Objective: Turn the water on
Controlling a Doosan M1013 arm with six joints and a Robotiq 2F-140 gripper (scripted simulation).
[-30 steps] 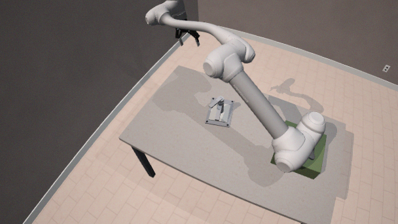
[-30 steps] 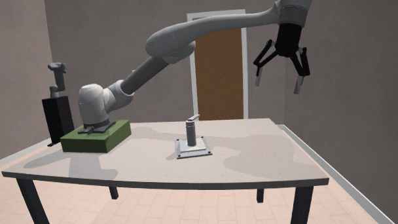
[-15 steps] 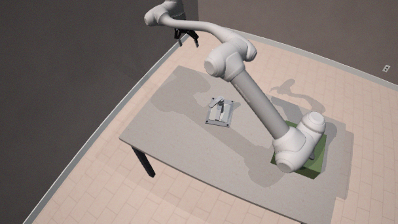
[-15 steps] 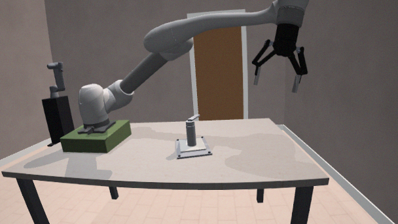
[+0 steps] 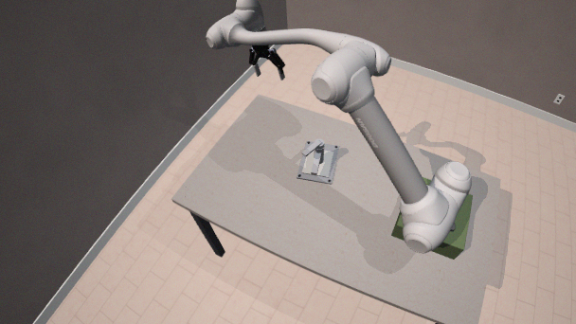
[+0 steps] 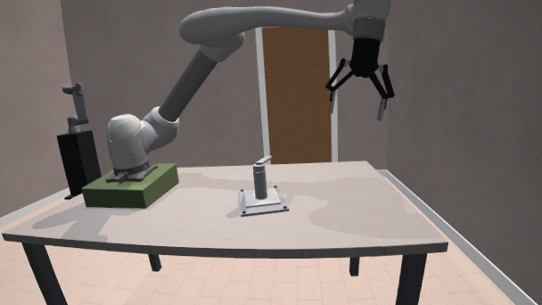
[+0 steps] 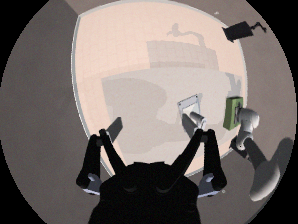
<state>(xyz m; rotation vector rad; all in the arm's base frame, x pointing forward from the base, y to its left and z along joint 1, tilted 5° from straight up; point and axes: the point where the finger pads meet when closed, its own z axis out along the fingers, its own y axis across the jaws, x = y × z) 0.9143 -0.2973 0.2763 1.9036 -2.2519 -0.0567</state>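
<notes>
The lever lies 290 mm behind my hand, 220 mm to the left of it and 180 mm below it. From my hand the other things lie so: tap: 310 mm behind, 240 mm below, 200 mm to the left.
</notes>
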